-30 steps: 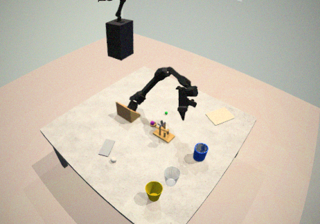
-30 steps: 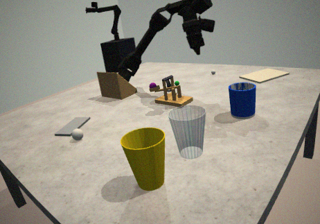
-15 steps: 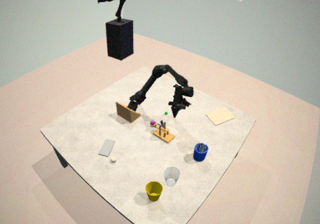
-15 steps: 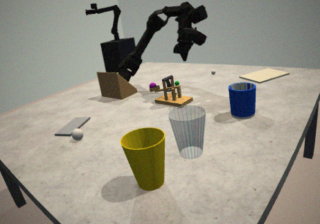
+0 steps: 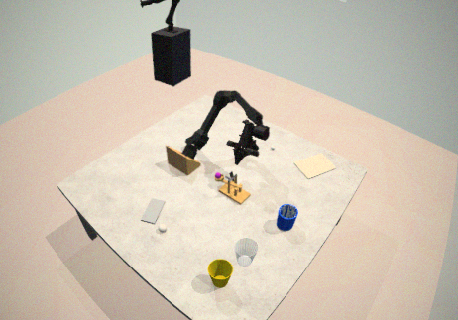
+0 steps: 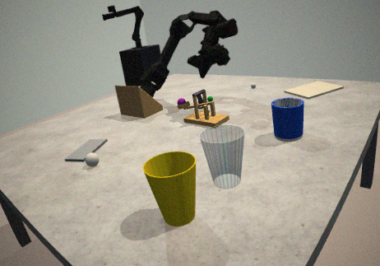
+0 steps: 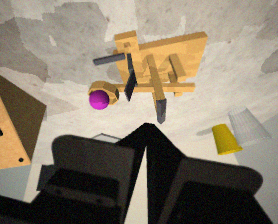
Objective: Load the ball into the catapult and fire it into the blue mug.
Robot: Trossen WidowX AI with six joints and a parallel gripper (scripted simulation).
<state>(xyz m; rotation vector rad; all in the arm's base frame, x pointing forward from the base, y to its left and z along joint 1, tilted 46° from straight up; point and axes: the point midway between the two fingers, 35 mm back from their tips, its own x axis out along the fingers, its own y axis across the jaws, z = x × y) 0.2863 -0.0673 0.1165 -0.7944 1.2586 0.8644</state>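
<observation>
My gripper tip is now 80 mm past the purple ball, 80 mm above it and 40 mm to the left of it. From my gripper tip the other things lie so: blue mug 340 mm ahead, 110 mm below, 90 mm to the right; wooden catapult 90 mm below, 30 mm to the right; green ball 160 mm to the left, 130 mm below, 80 mm behind.
</observation>
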